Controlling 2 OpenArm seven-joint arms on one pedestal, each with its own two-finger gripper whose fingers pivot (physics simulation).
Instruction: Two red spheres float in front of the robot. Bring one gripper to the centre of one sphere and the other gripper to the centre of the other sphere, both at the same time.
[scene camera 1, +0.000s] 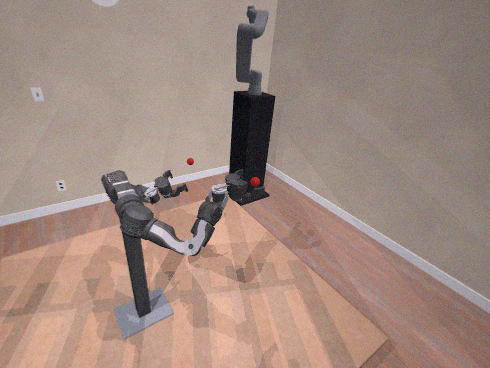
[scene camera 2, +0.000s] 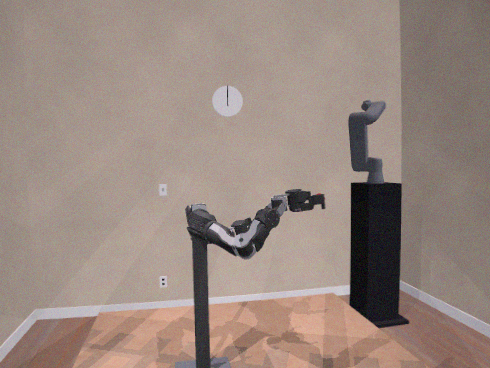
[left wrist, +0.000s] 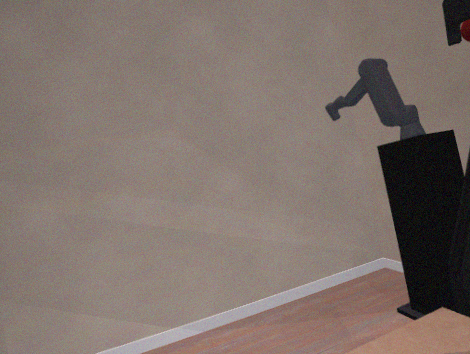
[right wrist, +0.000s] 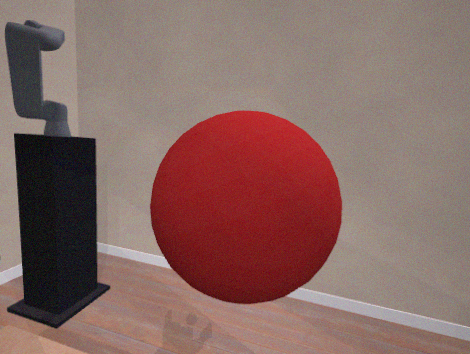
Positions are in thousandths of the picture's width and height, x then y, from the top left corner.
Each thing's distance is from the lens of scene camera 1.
my right gripper (scene camera 1: 517, 499): 108 cm
dark post (scene camera 1: 272, 673): 128 cm
grey base plate (scene camera 1: 260, 863): 164 cm
The marked spots on the dark post and the grey base plate are 47 cm apart.
